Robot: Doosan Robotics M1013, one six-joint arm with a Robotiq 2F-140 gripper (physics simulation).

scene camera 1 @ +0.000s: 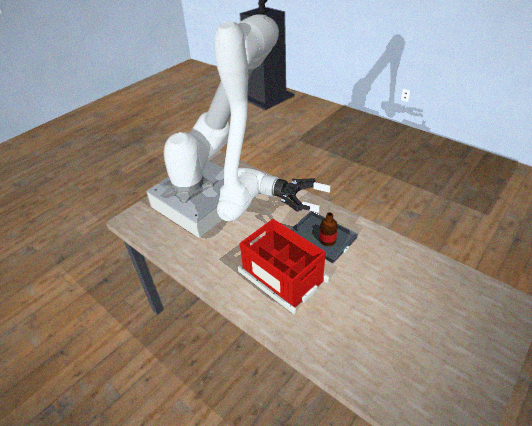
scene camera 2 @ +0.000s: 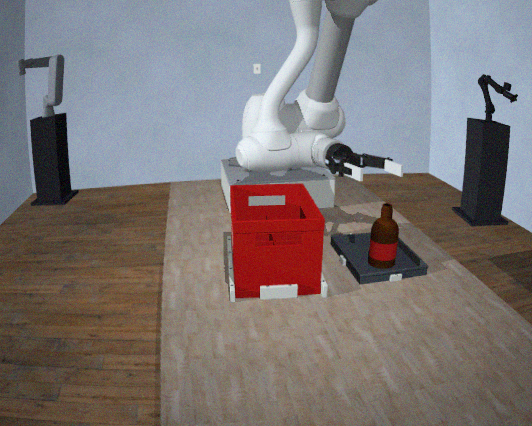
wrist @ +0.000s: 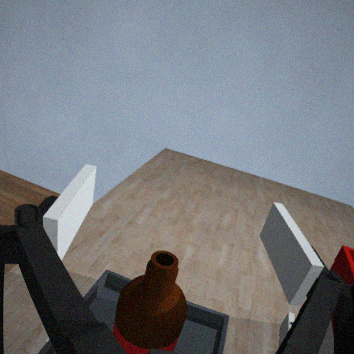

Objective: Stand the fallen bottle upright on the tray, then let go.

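Where they show: gripper, between the fingertips: [scene camera 1: 324,198] [scene camera 2: 382,172] [wrist: 182,203]; arm's base, origin of its link: [scene camera 1: 188,185].
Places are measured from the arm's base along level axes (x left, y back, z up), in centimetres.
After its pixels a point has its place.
A brown bottle [scene camera 1: 328,230] {z -0.5, x 24.2, y -67.7 cm} [scene camera 2: 384,237] {z -1.7, x 25.9, y -69.0 cm} [wrist: 151,310] {z 1.2, x 26.3, y -63.1 cm} with a red label stands upright on the dark grey tray [scene camera 1: 306,220] {z -10.0, x 29.8, y -50.2 cm} [scene camera 2: 367,276] {z -8.7, x 20.5, y -75.5 cm} [wrist: 223,330] {z -8.0, x 18.6, y -72.8 cm}. It stands clear of the tray's walls. My gripper [scene camera 1: 320,197] {z 12.9, x 26.1, y -63.1 cm} [scene camera 2: 377,171] {z 12.9, x 26.1, y -63.1 cm} [wrist: 182,203] {z 12.9, x 26.1, y -63.1 cm} is open and empty, its white fingertip pads wide apart. It is held roughly level, above and behind the bottle on the robot base's side, not touching it. In the wrist view the bottle's neck and shoulder show low between the fingers, and its lower part is cut off by the frame's bottom edge.
A red crate [scene camera 1: 306,286] {z -3.7, x -1.8, y -79.5 cm} [scene camera 2: 277,265] {z -3.0, x -0.8, y -79.5 cm} [wrist: 346,260] {z 6.8, x 8.7, y -75.8 cm} with compartments stands beside the tray, held by white brackets. The robot's base block [scene camera 1: 175,214] {z -4.1, x -14.2, y -8.5 cm} [scene camera 2: 325,192] {z -5.1, x 19.5, y -19.1 cm} is at the table's far end. Dark pedestals [scene camera 2: 50,160] [scene camera 2: 485,170] stand on the floor to both sides.
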